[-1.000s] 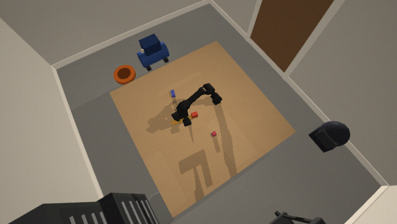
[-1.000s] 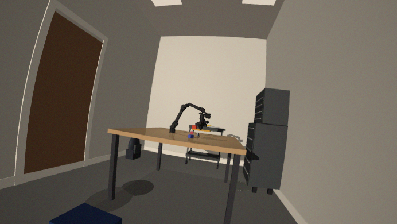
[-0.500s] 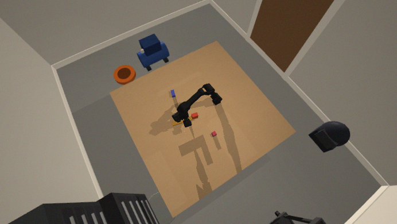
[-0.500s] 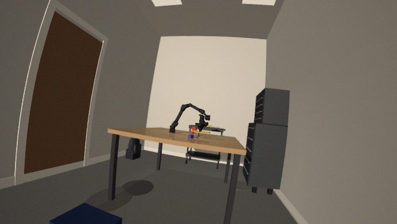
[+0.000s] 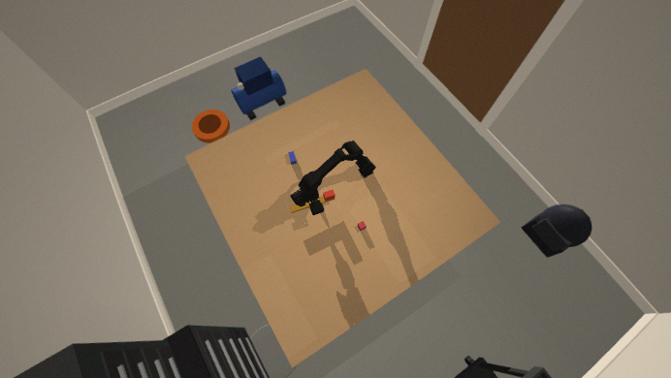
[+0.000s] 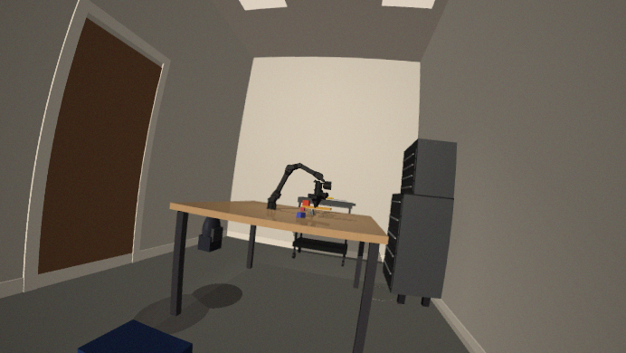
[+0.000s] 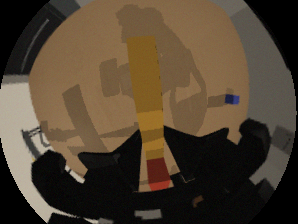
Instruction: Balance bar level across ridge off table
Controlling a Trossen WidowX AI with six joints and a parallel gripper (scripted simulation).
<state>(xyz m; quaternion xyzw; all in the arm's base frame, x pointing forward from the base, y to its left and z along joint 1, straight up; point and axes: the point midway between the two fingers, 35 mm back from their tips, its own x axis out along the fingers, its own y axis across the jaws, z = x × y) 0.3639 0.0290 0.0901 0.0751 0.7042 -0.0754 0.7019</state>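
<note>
Right now my gripper tip is 3 cm past the grey ridge piece, 1 cm to the right of it and 1 cm above it. Round my gripper tip: small pink cube: 23 cm to the left, 15 cm behind, 4 cm below; small blue block: 32 cm to the right, 5 cm behind, 4 cm below.
</note>
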